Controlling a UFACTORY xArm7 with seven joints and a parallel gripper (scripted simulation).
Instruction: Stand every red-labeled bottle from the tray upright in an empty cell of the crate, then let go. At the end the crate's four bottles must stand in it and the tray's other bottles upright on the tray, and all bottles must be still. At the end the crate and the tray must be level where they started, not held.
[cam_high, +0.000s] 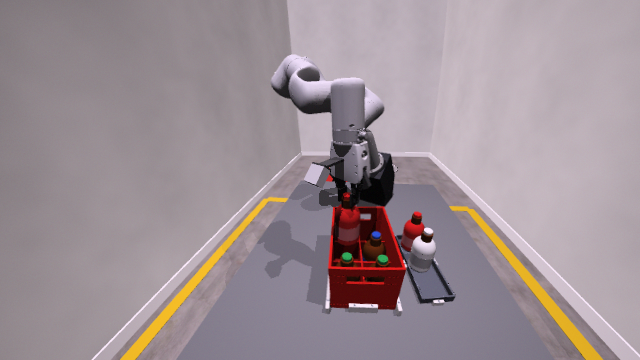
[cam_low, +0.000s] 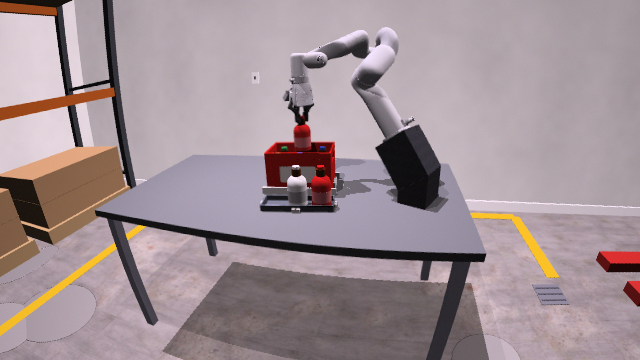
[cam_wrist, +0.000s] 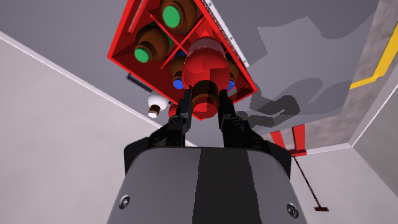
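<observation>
Right now my hand is 21 cm above the red crate and 4 cm to the right of it. The rest, counted from my hand: white bottle (25 cm to the left, 21 cm below); dark tray (29 cm below, 26 cm to the left).
</observation>
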